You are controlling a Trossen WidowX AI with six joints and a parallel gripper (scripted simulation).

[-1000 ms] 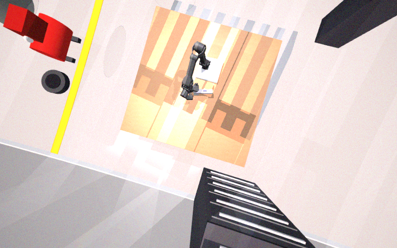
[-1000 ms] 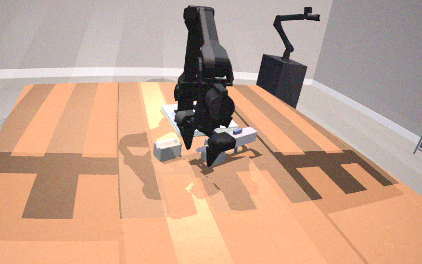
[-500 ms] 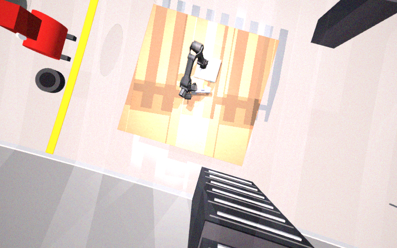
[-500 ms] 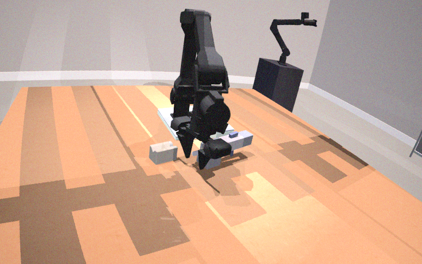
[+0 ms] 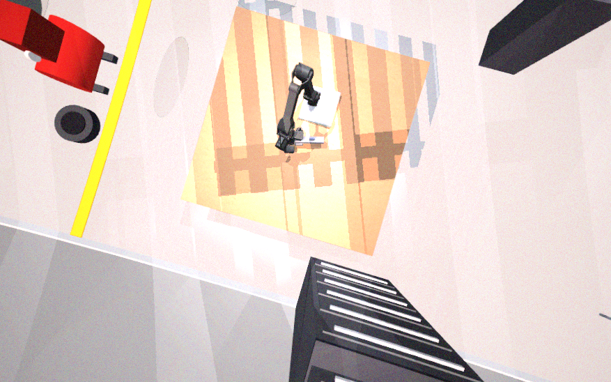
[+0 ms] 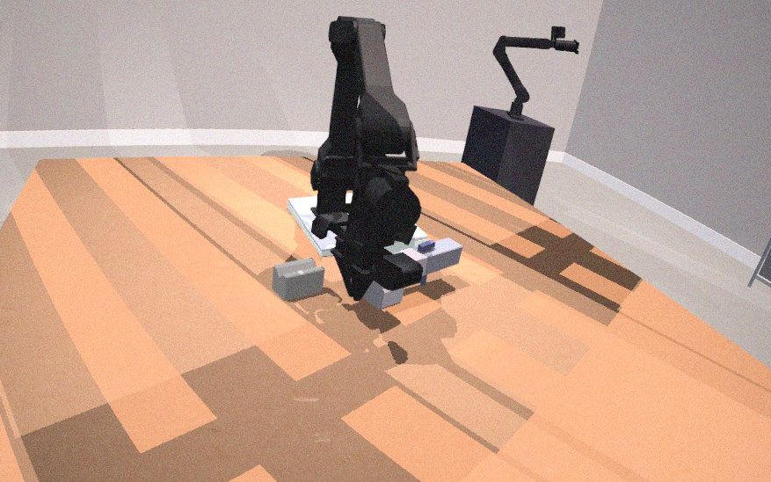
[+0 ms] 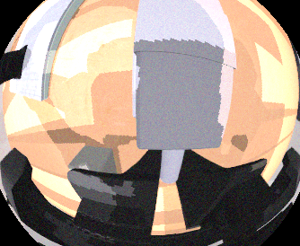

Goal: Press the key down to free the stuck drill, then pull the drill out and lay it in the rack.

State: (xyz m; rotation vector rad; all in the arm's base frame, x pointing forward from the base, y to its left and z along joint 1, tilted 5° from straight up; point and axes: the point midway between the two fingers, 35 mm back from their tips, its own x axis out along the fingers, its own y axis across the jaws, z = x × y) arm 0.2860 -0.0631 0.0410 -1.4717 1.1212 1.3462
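My gripper tip is 1 cm past the pale yellow drill, 5 cm to the right of it and 3 cm below it. The rest, counted from my gripper tip: grey housing block: 3 cm behind, 11 cm to the left, 3 cm above; then blue key: 4 cm behind, 14 cm to the left, 4 cm above; then grey rack: 6 cm behind, 7 cm to the right.
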